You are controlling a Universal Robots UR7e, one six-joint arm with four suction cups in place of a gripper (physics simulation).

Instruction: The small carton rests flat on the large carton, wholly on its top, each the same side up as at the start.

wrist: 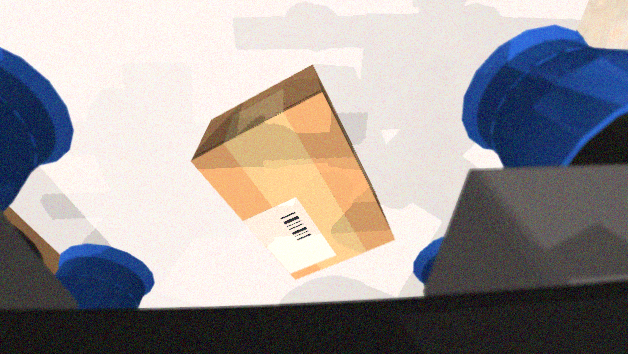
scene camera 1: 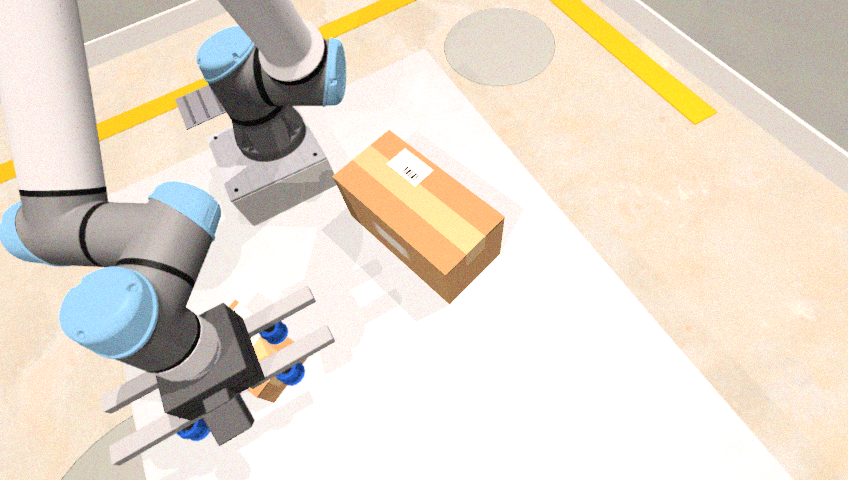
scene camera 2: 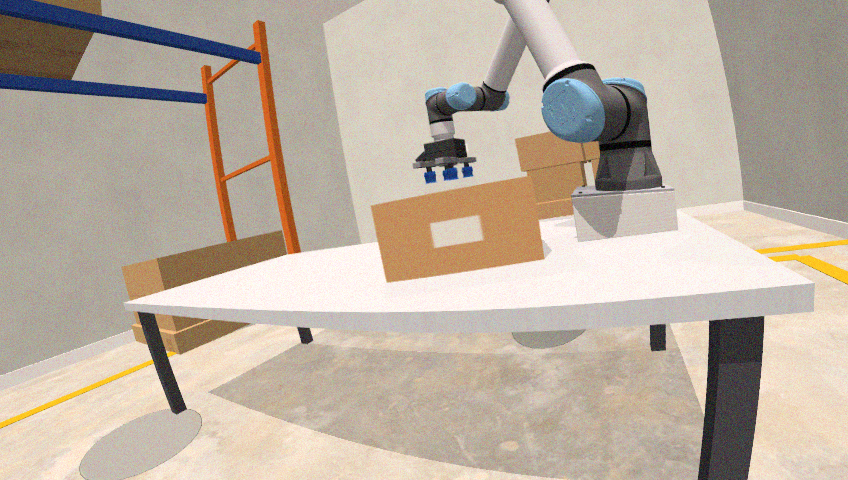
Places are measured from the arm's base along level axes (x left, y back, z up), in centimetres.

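Where they show: end effector, tool point: [wrist: 277,202] [scene camera 2: 450,179]; arm's base, origin of the base link: [scene camera 1: 272,135] [scene camera 2: 628,187].
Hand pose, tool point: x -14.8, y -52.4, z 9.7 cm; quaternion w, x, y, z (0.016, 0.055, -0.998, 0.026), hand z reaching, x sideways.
Observation:
Each offset is from my tool point to the top centre of the thing. "*": to the spot under its first point. Level surfaces: height alone.
The large carton @(dx +35.9, dy +19.6, dz -4.0 cm) [scene camera 1: 425,208] [scene camera 2: 404,237] stands flat on the white table, tape strip and barcode label up. A brown part of it [wrist: 42,245] shows at the left of the wrist view. The small carton @(dx -2.5, dy +9.5, dz -11.5 cm) [wrist: 295,170] lies on the table with its tape strip and barcode label up, turned at an angle to the cup bars. In scene camera 1 parts of the small carton @(* dx -1.1, dy +1.0, dz -15.1 cm) [scene camera 1: 272,390] show beneath the gripper; it does not show in scene camera 2. My gripper [scene camera 1: 233,380] [scene camera 2: 448,173] hangs above the small carton, apart from it, its suction off and its cups holding nothing.
The arm's base block [scene camera 1: 285,193] [scene camera 2: 624,215] stands on the table @(dz -19.1 cm) [scene camera 1: 535,380] [scene camera 2: 654,267] beside the large carton. Stacked boxes [scene camera 2: 550,172] stand behind the table. An orange and blue rack [scene camera 2: 276,148] stands at the left, with more boxes [scene camera 2: 214,267] near it.

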